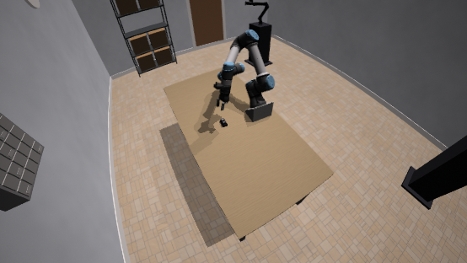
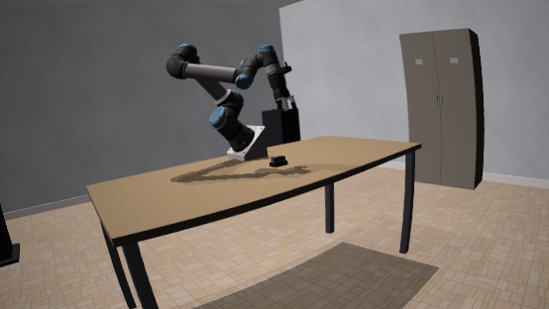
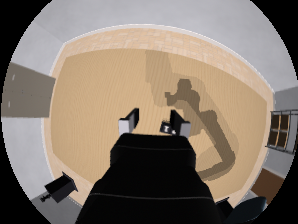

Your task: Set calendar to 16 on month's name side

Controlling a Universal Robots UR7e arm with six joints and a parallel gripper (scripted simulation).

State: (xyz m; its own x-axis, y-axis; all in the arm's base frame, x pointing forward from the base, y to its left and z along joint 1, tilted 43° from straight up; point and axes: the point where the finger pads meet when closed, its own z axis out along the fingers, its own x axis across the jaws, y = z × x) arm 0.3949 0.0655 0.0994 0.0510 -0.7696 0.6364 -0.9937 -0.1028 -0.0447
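The black date cube is 24 cm below my hand, 4 cm to the right of it and 4 cm behind it. Round my hand: dark calendar tray: 26 cm below, 6 cm to the right, 5 cm behind.
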